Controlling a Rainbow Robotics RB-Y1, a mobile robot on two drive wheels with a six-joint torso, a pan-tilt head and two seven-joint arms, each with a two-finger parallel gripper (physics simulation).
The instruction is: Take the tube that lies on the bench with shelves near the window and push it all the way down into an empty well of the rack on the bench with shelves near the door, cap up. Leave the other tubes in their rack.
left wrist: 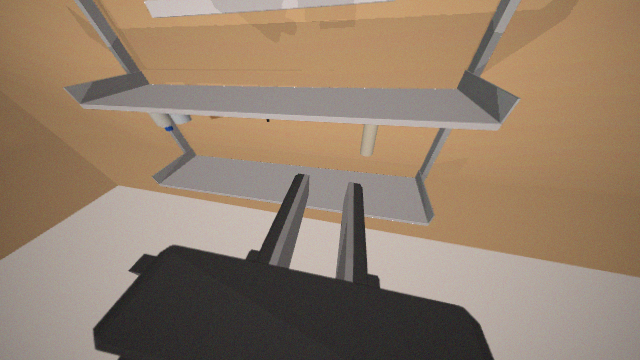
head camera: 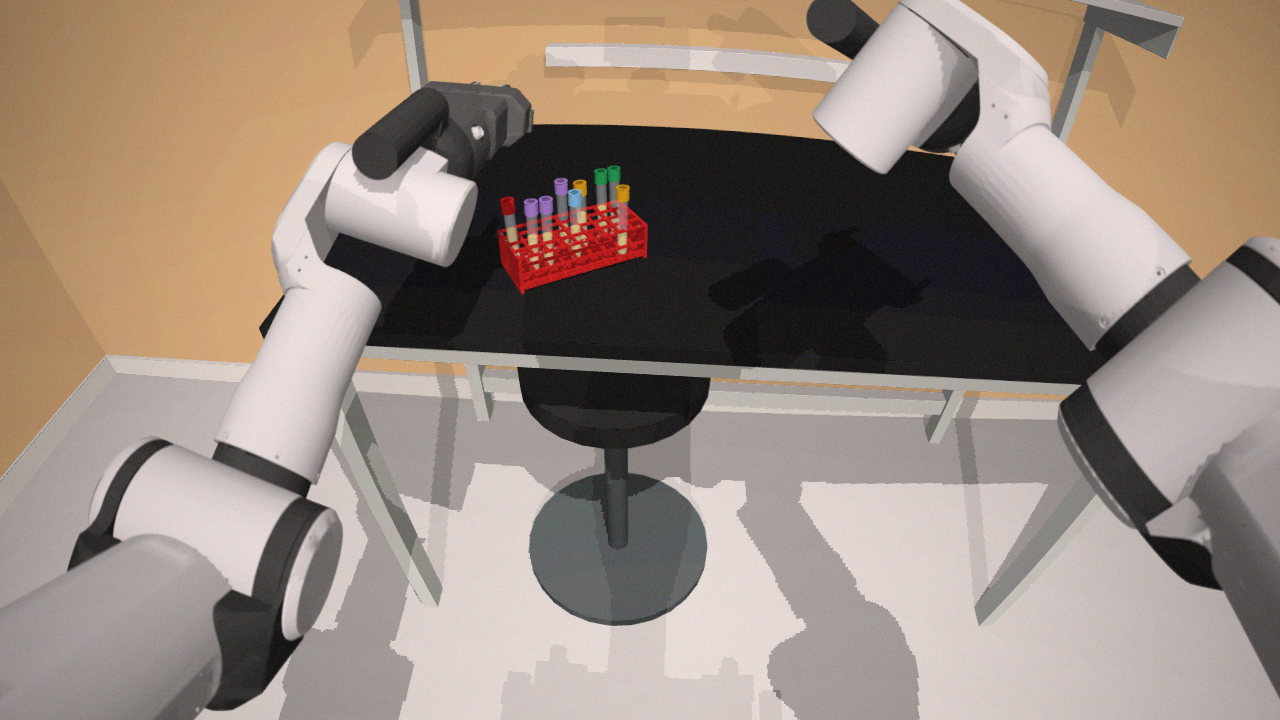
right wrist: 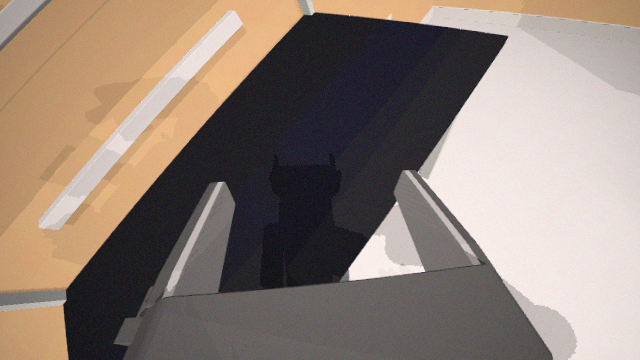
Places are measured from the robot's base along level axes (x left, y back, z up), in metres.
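Pixels of known places: left gripper, fingertip midpoint: (left wrist: 327, 188) (head camera: 491, 91); right gripper, fingertip midpoint: (right wrist: 316, 187).
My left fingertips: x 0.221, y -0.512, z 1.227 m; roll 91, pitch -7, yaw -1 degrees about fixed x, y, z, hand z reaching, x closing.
Behind a point stands the place of what it marks.
A red rack (head camera: 512, 261) @(x 0.241, y -0.591, z 0.953 m) stands on the black bench top (head camera: 716, 179) @(x -0.049, y -0.967, z 0.914 m) in the head view. A red-capped tube (head camera: 508, 206) @(x 0.246, y -0.614, z 1.028 m) stands cap up at its left end. Several other tubes with purple, blue, yellow and green caps stand cap up along the rack. The depth of the red-capped tube is too small to tell. No tube lying loose shows. My left gripper (left wrist: 327, 188) @(x 0.221, y -0.512, z 1.227 m) is partly open with an empty gap; in the head view it is left of and behind the rack, its fingertips hidden. My right gripper (right wrist: 316, 187) @(x -0.270, y -0.475, z 1.246 m) is wide open and empty above the black bench, with its shadow below.
A black stool (head camera: 615, 407) @(x 0.102, y -0.609, z 0.660 m) stands under the bench's front edge. A white rail (head camera: 698, 59) @(x -0.006, y -1.196, z 1.089 m) runs along the back wall. Grey shelves (left wrist: 300, 102) @(x 0.034, y -1.040, z 1.352 m) and a beige cylinder (left wrist: 369, 140) @(x 0.294, y -1.020, z 1.476 m) show in the left wrist view. Shelf posts rise behind the bench at both sides.
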